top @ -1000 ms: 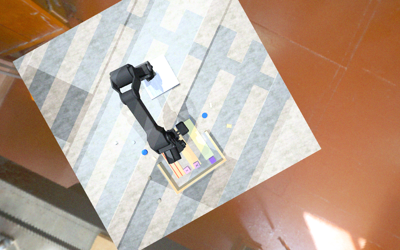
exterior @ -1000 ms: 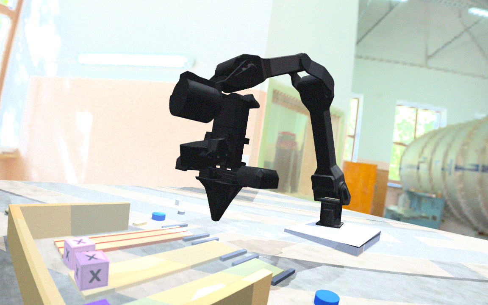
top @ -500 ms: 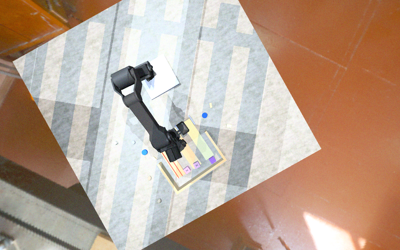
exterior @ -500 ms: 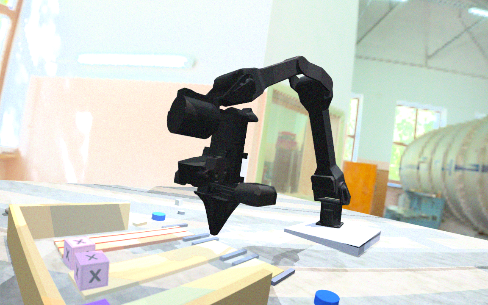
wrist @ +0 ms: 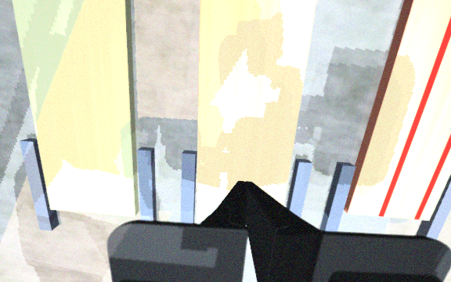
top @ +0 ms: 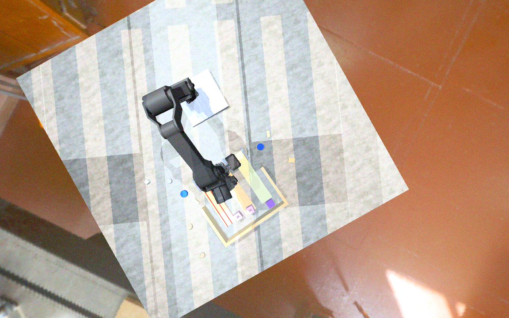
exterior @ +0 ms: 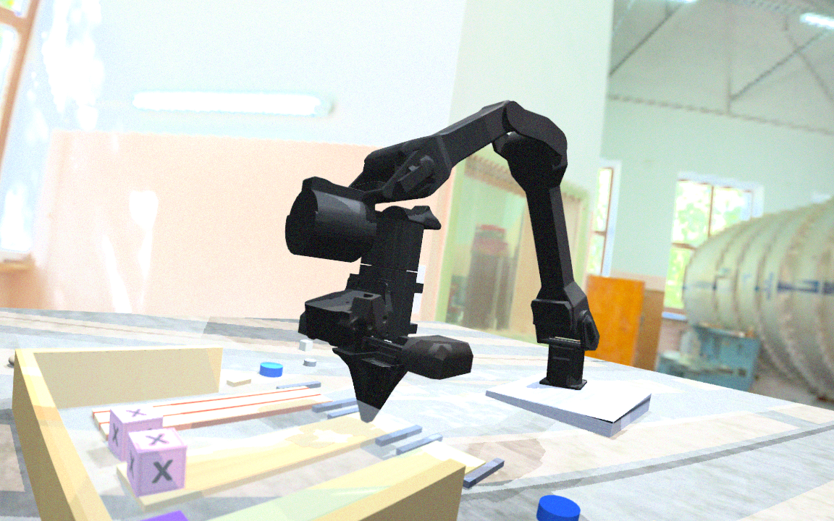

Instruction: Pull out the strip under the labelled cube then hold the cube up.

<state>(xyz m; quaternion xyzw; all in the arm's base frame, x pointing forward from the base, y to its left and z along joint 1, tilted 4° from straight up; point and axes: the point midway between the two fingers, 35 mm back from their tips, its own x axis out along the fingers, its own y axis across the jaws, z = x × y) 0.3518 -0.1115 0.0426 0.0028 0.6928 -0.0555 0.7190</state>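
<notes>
Now: the cream strip 10 cm ahead of my gripper tip, 1 cm to the right of it and 1 cm below it.
</notes>
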